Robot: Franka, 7 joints.
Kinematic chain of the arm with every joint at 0, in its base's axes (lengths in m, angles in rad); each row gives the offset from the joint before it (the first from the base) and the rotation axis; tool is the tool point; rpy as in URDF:
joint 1: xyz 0 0 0.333 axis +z
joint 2: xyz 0 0 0 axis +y
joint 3: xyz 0 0 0.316 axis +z
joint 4: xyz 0.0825 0 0 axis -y
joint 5: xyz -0.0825 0 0.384 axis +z
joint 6: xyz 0 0 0 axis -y
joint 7: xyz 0.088 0 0 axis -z
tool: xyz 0 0 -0.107 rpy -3.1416 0 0
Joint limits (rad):
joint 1: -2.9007..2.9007
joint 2: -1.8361..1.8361
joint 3: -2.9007..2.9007
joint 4: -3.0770..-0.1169
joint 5: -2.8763..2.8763
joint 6: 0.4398..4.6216
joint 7: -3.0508..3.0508
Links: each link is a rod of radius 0.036 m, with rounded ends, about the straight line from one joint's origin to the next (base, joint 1, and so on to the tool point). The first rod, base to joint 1, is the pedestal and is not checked.
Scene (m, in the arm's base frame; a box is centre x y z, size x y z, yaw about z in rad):
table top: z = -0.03
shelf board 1: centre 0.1 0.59 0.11 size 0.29 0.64 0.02 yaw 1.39
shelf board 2: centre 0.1 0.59 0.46 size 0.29 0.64 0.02 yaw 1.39
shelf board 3: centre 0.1 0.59 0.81 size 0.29 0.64 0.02 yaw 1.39
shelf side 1: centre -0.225 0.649 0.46 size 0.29 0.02 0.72 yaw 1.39
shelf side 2: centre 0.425 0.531 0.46 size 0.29 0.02 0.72 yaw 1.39
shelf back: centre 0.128 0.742 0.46 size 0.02 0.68 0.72 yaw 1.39
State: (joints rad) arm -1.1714 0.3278 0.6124 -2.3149 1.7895 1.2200 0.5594
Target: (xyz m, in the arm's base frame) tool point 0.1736 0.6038 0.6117
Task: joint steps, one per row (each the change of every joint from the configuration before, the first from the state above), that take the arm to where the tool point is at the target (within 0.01 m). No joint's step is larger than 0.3 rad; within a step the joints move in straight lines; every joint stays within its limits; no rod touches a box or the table.
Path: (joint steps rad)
1: 0.1828 -0.2890 -0.0154 -0.0188 -0.0502 -0.0776 0.0000
2: 0.1829 -0.2890 -0.0153 -0.0188 -0.0501 -0.0777 0.0000
3: 0.1828 -0.2891 -0.0154 -0.0188 -0.0502 -0.0776 0.0000
4: 0.1828 -0.2890 -0.0154 -0.0187 -0.0502 -0.0777 0.0000
5: 0.1829 -0.2890 -0.0153 -0.0188 -0.0501 -0.0776 0.0000
6: -0.1263 0.1483 0.2625 0.1809 0.1045 0.1677 0.0000
7: -0.1262 0.1482 0.2625 0.1809 0.1045 0.1677 0.0000
8: -0.1262 0.1482 0.2625 0.1809 0.1045 0.1677 0.0000
9: -0.1262 0.1483 0.2624 0.1809 0.1045 0.1677 0.0000

